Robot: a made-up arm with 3 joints. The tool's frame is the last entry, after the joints.
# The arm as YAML. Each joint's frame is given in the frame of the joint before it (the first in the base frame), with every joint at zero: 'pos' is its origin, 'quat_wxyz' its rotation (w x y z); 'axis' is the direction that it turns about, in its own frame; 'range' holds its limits. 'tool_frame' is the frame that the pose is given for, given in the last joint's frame.
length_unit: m
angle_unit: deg
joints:
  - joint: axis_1
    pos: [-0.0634, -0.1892, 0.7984]
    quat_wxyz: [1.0, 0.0, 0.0, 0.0]
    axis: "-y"
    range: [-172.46, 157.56]
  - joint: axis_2
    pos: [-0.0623, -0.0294, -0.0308]
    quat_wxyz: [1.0, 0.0, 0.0, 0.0]
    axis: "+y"
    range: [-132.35, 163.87]
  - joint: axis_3
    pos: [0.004, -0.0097, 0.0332]
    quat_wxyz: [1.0, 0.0, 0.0, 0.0]
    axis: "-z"
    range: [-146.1, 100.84]
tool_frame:
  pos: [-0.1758, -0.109, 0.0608]
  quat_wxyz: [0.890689, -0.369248, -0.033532, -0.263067]
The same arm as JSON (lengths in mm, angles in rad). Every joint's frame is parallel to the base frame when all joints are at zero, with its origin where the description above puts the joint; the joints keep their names.
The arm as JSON. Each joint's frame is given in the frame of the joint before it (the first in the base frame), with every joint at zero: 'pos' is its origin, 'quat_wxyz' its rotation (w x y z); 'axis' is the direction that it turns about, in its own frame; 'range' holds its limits. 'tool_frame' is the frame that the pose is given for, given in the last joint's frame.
{"length_unit": "mm", "angle_unit": "rad", "joints": [{"joint": "axis_1", "pos": [-63.4, -189.2, 798.4], "quat_wxyz": [1.0, 0.0, 0.0, 0.0], "axis": [0.0, -1.0, 0.0], "range": [-3.01, 2.7499]}, {"joint": "axis_2", "pos": [-62.3, -29.4, -30.8], "quat_wxyz": [1.0, 0.0, 0.0, 0.0], "axis": [0.0, 1.0, 0.0], "range": [-2.3099, 2.8601]}, {"joint": "axis_3", "pos": [4.0, -9.7, 33.2], "quat_wxyz": [1.0, 0.0, 0.0, 0.0], "axis": [0.0, 0.0, -1.0], "range": [-2.5499, 1.76]}], "tool_frame": {"pos": [-175.8, -109.0, 60.8], "quat_wxyz": [0.890689, -0.369248, -0.033532, -0.263067]}}
